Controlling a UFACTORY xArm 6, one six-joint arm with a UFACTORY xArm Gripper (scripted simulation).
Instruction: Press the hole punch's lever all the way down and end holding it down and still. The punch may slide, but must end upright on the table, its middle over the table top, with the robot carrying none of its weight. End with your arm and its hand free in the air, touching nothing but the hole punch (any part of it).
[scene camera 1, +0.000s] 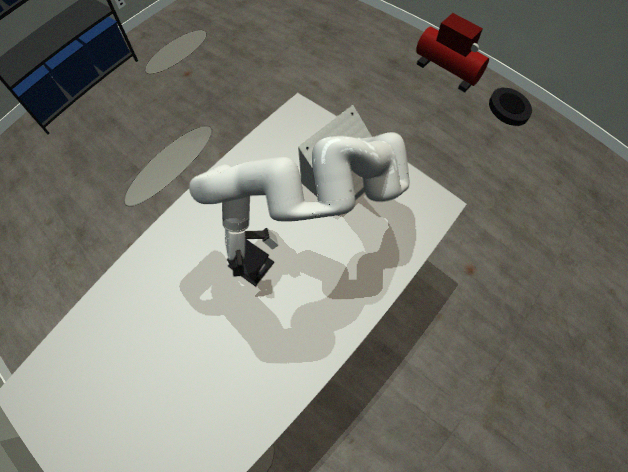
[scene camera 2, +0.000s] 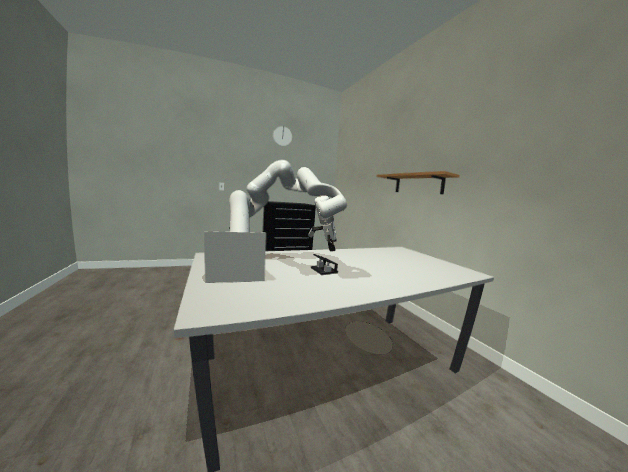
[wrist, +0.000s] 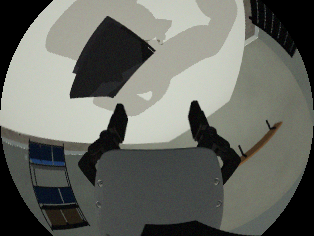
Path:
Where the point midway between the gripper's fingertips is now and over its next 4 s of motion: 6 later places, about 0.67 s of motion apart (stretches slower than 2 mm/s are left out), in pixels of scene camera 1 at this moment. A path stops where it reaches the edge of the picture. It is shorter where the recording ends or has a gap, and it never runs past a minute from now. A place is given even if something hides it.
My gripper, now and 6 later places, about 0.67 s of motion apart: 235, 264; 248, 247; 249, 239; 250, 241; 251, 245; 252, 247; 253, 248

